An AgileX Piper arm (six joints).
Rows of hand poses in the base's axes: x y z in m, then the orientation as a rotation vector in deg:
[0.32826 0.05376 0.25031 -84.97 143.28 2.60]
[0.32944 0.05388 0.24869 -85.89 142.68 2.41]
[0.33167 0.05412 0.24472 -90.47 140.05 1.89]
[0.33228 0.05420 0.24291 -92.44 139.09 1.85]
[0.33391 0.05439 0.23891 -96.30 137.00 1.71]
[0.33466 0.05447 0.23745 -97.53 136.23 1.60]
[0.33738 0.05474 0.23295 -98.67 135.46 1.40]
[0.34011 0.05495 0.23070 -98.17 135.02 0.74]
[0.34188 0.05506 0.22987 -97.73 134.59 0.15]
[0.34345 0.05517 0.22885 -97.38 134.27 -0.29]
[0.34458 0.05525 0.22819 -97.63 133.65 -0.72]
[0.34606 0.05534 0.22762 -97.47 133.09 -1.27]
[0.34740 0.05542 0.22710 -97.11 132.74 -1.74]
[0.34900 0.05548 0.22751 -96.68 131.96 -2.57]
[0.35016 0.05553 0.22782 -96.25 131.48 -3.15]
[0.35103 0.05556 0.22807 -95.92 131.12 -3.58]
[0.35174 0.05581 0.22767 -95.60 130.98 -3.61]
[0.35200 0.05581 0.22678 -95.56 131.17 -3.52]
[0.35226 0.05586 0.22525 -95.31 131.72 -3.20]
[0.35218 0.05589 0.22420 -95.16 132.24 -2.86]
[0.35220 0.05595 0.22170 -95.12 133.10 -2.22]
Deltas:
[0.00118 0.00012 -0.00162 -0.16 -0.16 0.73]
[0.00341 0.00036 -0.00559 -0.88 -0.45 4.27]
[0.00402 0.00044 -0.00740 -1.18 -0.34 5.75]
[0.00565 0.00063 -0.01140 -1.76 -0.24 8.70]
[0.00640 0.00071 -0.01286 -1.95 -0.28 9.67]
[0.00912 0.00098 -0.01736 -2.17 -0.39 10.58]
[0.01185 0.00119 -0.01961 -2.21 -1.17 10.41]
[0.01362 0.00130 -0.02044 -2.23 -1.89 10.28]
[0.01519 0.00141 -0.02146 -2.25 -2.44 10.17]
[0.01632 0.00149 -0.02212 -2.35 -2.93 10.51]
[0.01780 0.00158 -0.02269 -2.41 -3.60 10.59]
[0.01914 0.00166 -0.02321 -2.43 -4.18 10.48]
[0.02074 0.00172 -0.02280 -2.49 -5.23 10.47]
[0.02190 0.00177 -0.02249 -2.51 -5.98 10.36]
[0.02277 0.00180 -0.02224 -2.52 -6.54 10.27]
[0.02348 0.00205 -0.02264 -2.38 -6.80 10.14]
[0.02374 0.00205 -0.02353 -2.38 -6.65 10.05]
[0.02400 0.00210 -0.02506 -2.30 -6.26 9.72]
[0.02392 0.00213 -0.02611 -2.24 -5.83 9.46]
[0.02394 0.00219 -0.02861 -2.17 -5.00 9.17]

